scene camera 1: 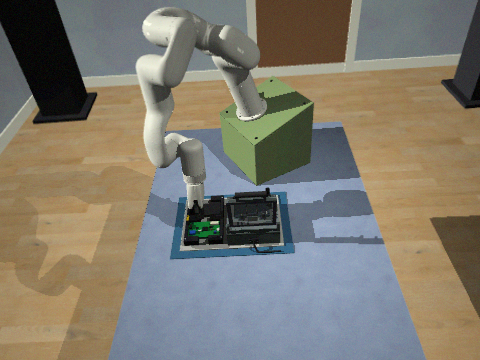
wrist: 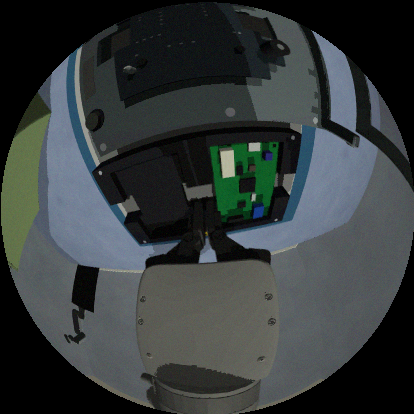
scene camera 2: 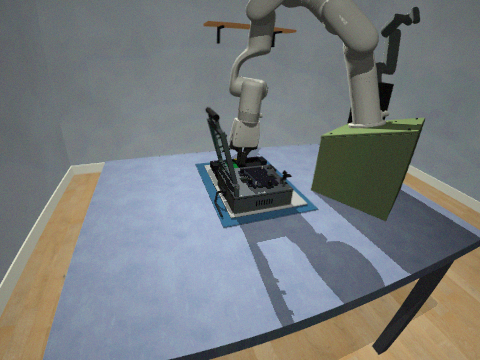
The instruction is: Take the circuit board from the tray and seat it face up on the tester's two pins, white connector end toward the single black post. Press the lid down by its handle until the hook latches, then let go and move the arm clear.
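Places are measured from the arm's base along level axes (x ahead, y left, z up), in centimetres.
Where they show: gripper, fingertip midpoint: (scene camera 1: 200, 217) (wrist: 205, 209) (scene camera 2: 240, 163); arm's base at its link origin: (scene camera 1: 252, 110) (scene camera 2: 367, 125).
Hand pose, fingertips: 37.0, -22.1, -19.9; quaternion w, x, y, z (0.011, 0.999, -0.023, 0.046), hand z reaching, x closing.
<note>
Each offset is from my fingertips to the top centre of the thing, as dx, dy, dz. "spot": to the spot under its first point. Level surfaces: height alone.
The green circuit board @(+5.1, +1.4, -0.1) (scene camera 1: 204, 229) (wrist: 245, 182) lies face up in one pocket of the black tray @(spot: -9.0, +6.7, +0.0) (wrist: 109, 181), its white connector @(+3.0, +5.1, -0.1) (wrist: 227, 163) near the end toward the tester. My gripper (scene camera 1: 196, 215) (wrist: 205, 209) is shut, its fingers together and pointing down beside the board's long edge, near the tray's middle divider. No board shows between them; contact with the board is unclear. In scene camera 2 the gripper (scene camera 2: 243, 161) is partly behind the tester. The grey tester (scene camera 1: 252, 236) (scene camera 2: 262, 201) (wrist: 195, 107) stands beside the tray. Its lid @(+14.1, +18.2, +19.8) (scene camera 2: 219, 142) stands raised, handle @(+16.4, +18.1, +24.8) (scene camera 1: 251, 194) (scene camera 2: 212, 114) on top.
The other tray pocket @(spot: -5.1, +2.7, -1.0) (wrist: 155, 195) is dark, beside the fingers. A blue mat @(dz -2.6) (scene camera 1: 289, 225) (scene camera 2: 230, 221) (wrist: 301, 185) borders the tray and tester. The green arm base (scene camera 1: 285, 140) (scene camera 2: 357, 167) (wrist: 22, 185) stands behind. A hook-like piece @(spot: -3.8, +25.2, +6.6) (scene camera 2: 285, 175) rises from the tester's arm-base side.
</note>
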